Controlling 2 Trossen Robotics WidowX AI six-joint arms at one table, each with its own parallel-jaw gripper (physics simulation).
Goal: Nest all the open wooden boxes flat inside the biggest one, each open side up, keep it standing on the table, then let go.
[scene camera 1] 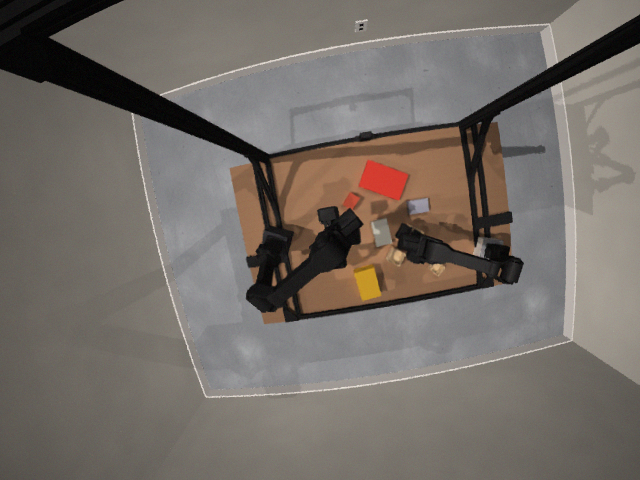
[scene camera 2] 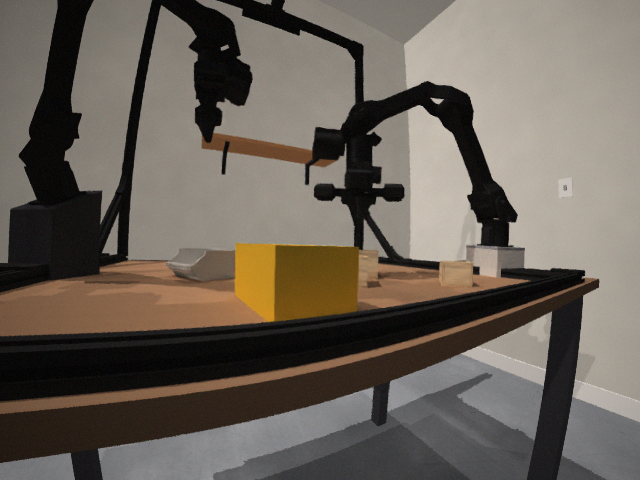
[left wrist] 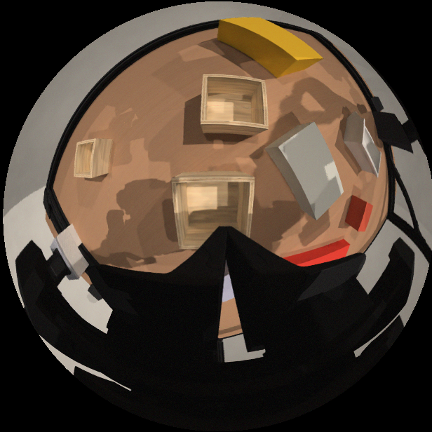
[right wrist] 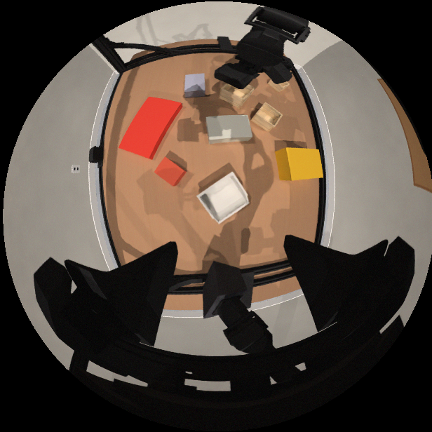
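Where they show: left gripper, fingertip midpoint: [scene camera 2: 357, 232]; right gripper, fingertip midpoint: [scene camera 2: 208, 132]; left arm's base at its link origin: [scene camera 1: 491, 251] [scene camera 2: 494, 246]; right arm's base at its link origin: [scene camera 1: 274, 243] [scene camera 2: 59, 198].
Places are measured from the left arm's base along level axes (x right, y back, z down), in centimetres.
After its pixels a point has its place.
The biggest wooden box [left wrist: 177, 215] [right wrist: 237, 94] stands open side up, mostly hidden by my left arm in scene camera 1. A medium wooden box [scene camera 1: 396, 255] @(z 6.8, x -7.2, y -41.1 cm) [left wrist: 234, 128] [right wrist: 267, 116] stands beside it, open side up and empty. The smallest wooden box [scene camera 1: 436, 269] @(z 6.8, x -11.9, y -21.7 cm) [scene camera 2: 455, 273] @(z 5.0, x -12.6, y -24.2 cm) [left wrist: 102, 158] [right wrist: 278, 85] stands apart, open side up. The three boxes are separate on the table. My left gripper [left wrist: 224, 232] [scene camera 2: 358, 243] @(z -2.2, x 2.6, y -36.9 cm) is shut and empty, pointing down above the biggest box. My right gripper [right wrist: 231, 245] [scene camera 2: 208, 138] @(z -21.7, x 2.8, y -68.9 cm) is open and empty, high above the table, away from the wooden boxes.
A grey block [scene camera 1: 381, 232] @(z 3.2, x 2.7, y -49.7 cm) [left wrist: 312, 170] [right wrist: 229, 128] stands beside the wooden boxes. A yellow block [scene camera 1: 367, 283] @(z 0.7, x -19.3, y -53.2 cm) [scene camera 2: 297, 281] @(z 3.7, x -26.7, y -52.6 cm) stands near the front edge. A white open tray [right wrist: 223, 197] lies below my right gripper. Red blocks [scene camera 1: 383, 179] @(z 4.6, x 24.8, y -51.0 cm) [scene camera 1: 352, 200] @(z 2.7, x 14.8, y -63.2 cm) and a lavender block [scene camera 1: 418, 206] @(z 3.6, x 15.2, y -35.1 cm) lie toward the back.
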